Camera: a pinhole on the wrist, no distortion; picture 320 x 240 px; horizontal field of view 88.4 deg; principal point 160.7 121.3 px. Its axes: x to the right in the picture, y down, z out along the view. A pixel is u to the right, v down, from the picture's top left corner.
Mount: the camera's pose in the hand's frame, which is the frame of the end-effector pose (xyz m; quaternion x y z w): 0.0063 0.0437 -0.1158 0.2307 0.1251 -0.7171 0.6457
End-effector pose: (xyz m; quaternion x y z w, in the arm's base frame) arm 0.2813 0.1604 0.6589 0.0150 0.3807 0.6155 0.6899
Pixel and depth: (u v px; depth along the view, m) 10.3 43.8 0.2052
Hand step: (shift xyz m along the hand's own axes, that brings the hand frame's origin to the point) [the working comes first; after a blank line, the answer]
In the camera's frame: -0.1876 -0.0967 0.2052

-0.1123 0.1217 0.1420
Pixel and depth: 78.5 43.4 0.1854
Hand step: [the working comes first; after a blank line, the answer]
In the camera's frame: -0.0926 -0.0878 0.1854

-0.1059 0.0475 0.0793
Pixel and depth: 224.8 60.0 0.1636
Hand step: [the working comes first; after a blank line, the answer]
In the camera's frame: 0.0637 -0.0610 0.1636

-0.0852 -0.0815 -0.0133
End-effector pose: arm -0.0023 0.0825 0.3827 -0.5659 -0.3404 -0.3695 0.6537
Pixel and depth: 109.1 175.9 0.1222
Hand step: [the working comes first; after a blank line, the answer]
In the camera's frame: -0.0383 0.0406 0.1222

0.0278 0.0132 0.0132
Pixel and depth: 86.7 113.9 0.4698
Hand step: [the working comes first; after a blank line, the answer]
In the camera's frame: -0.2113 -0.0211 0.4698

-0.0814 0.0058 0.3908
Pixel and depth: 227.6 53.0 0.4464
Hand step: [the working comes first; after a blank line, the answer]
In the camera's frame: 0.1815 -0.1853 0.4464

-0.2624 -0.3020 0.1578
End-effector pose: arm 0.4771 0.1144 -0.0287 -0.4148 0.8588 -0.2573 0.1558
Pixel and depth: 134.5 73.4 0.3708
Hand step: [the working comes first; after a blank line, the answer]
In the camera's frame: -0.0590 -0.1080 0.3708

-0.1592 -0.0675 0.2202
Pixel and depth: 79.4 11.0 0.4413
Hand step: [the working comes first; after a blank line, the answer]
In the camera's frame: -0.2181 -0.2958 0.4413

-0.3464 0.0623 0.3370
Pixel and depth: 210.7 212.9 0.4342
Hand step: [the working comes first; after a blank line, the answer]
In the camera's frame: 0.1320 0.2417 0.4342

0.1627 -0.3107 0.2223
